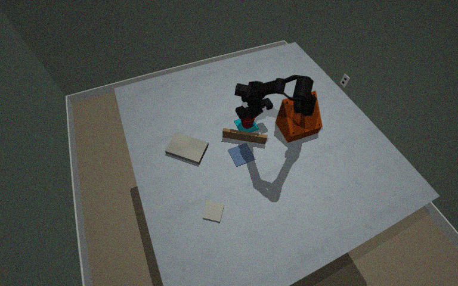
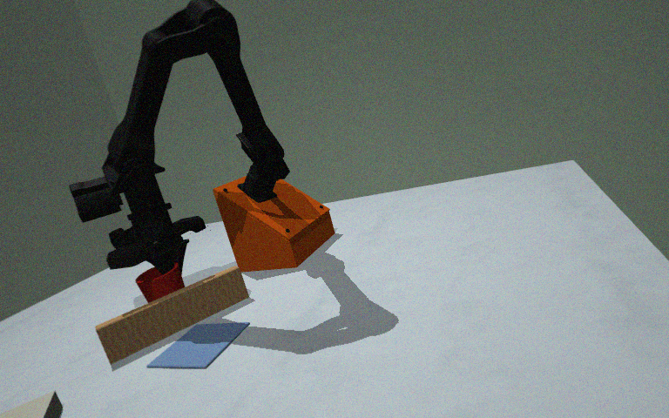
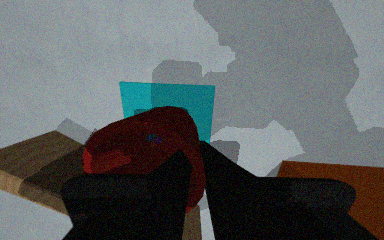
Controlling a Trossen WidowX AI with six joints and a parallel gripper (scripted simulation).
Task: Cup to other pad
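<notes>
My gripper tip is 3 cm short of the red cup. The rest, counted from my gripper tip: wooden bar 7 cm ahead, 9 cm to the left, 2 cm below; then cyan pad 3 cm ahead, 1 cm to the left, 5 cm below.
</notes>
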